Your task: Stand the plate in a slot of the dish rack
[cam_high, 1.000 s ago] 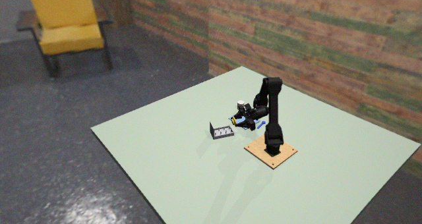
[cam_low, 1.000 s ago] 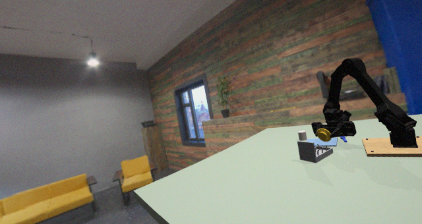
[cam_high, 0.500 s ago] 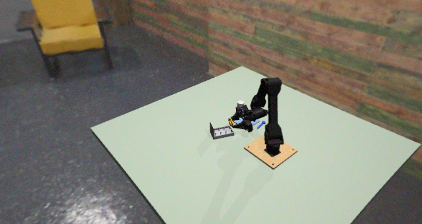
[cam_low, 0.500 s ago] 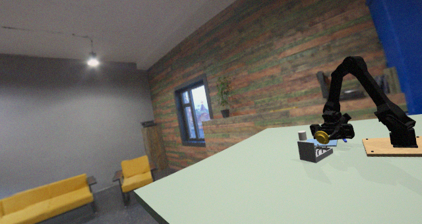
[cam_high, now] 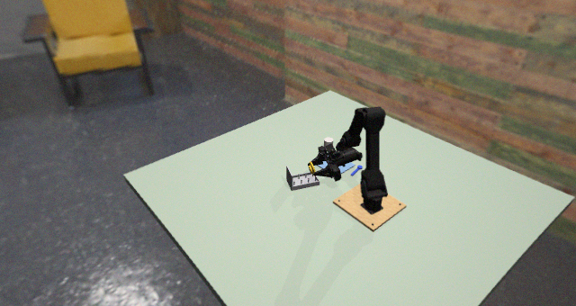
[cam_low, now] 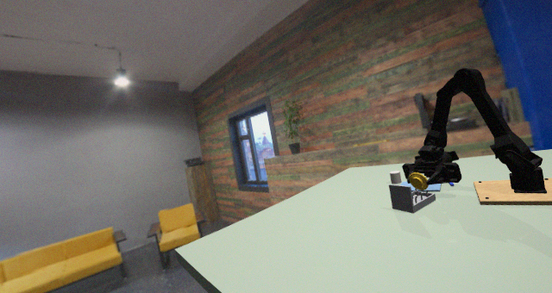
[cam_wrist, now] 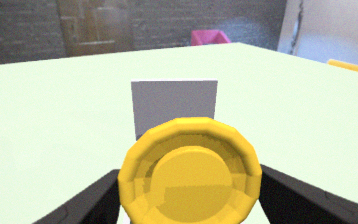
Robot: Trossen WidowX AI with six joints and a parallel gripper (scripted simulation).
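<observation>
The grey dish rack is 1 cm ahead of my gripper tip, 3 cm to the left of it and 4 cm below it. Also, from my gripper tip: blue spoon 5 cm behind, 22 cm to the right, 6 cm below; light blue mat 4 cm ahead, 16 cm to the right, 6 cm below; yellow plate 1 cm to the right.
</observation>
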